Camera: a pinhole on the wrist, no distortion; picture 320 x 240 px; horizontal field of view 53.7 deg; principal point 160.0 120.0 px. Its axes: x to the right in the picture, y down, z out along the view. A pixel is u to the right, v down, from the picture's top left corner.
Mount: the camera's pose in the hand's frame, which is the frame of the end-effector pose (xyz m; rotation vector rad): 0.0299 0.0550 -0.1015 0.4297 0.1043 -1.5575
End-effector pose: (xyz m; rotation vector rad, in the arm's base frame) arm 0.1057 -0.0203 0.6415 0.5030 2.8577 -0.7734
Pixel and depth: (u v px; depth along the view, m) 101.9 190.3 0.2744
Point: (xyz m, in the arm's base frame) 0.0868 -0.0957 0.4752
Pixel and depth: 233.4 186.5 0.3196
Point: 0.0399 -0.2043 0.5356
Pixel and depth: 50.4 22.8 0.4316
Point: 0.3203 -0.1892 0.3813
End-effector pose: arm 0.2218 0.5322 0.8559 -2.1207 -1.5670 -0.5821
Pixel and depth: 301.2 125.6 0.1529
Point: 0.1664 0.5604 0.8494
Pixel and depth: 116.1 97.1 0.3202
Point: 0.2136 0.6053 0.6568
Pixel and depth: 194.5 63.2 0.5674
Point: 0.0218 0.6570 0.4588
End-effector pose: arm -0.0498 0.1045 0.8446 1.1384 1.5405 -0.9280
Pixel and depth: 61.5 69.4 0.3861
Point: 0.0752 -0.1726 0.8850
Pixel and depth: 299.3 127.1 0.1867
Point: -0.1194 0.0398 0.8383
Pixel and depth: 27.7 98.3 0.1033
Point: 0.0115 0.1153 0.8404
